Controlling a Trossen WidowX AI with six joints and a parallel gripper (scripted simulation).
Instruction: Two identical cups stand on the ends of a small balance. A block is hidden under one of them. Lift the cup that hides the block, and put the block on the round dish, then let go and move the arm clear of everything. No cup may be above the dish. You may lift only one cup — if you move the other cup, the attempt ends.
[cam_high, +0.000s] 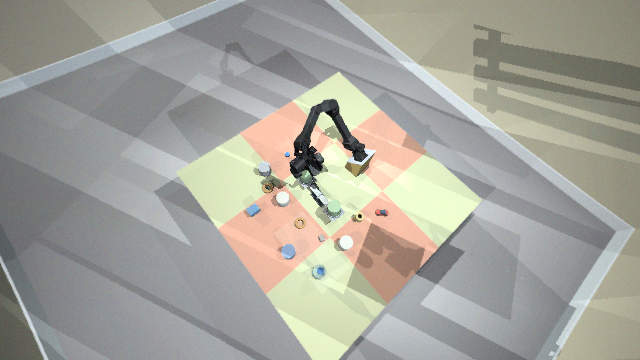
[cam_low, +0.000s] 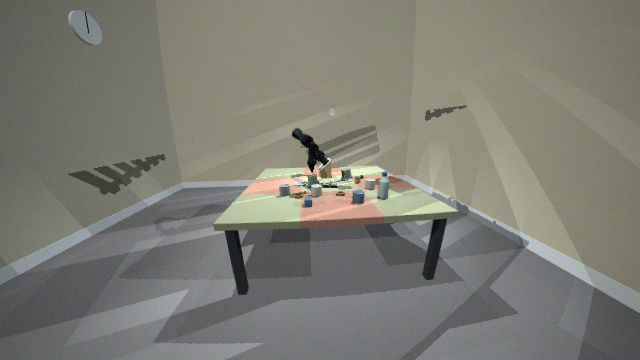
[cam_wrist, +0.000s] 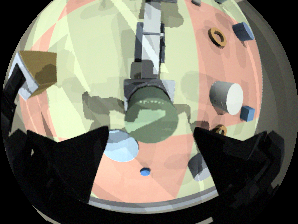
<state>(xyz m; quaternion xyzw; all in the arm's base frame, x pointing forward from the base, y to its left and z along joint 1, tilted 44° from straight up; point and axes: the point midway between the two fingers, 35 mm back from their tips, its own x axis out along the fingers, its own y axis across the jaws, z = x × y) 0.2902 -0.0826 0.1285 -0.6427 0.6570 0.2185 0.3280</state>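
Right now my gripper tip is 80 mm above the grey block. The rest, counted from my gripper tip: blue cube: 350 mm ahead, 100 mm below, 60 mm to the right; grey cylinder: 190 mm to the right, 150 mm ahead, 90 mm below; pale blue round dish: 120 mm below, 100 mm to the right, 80 mm behind.
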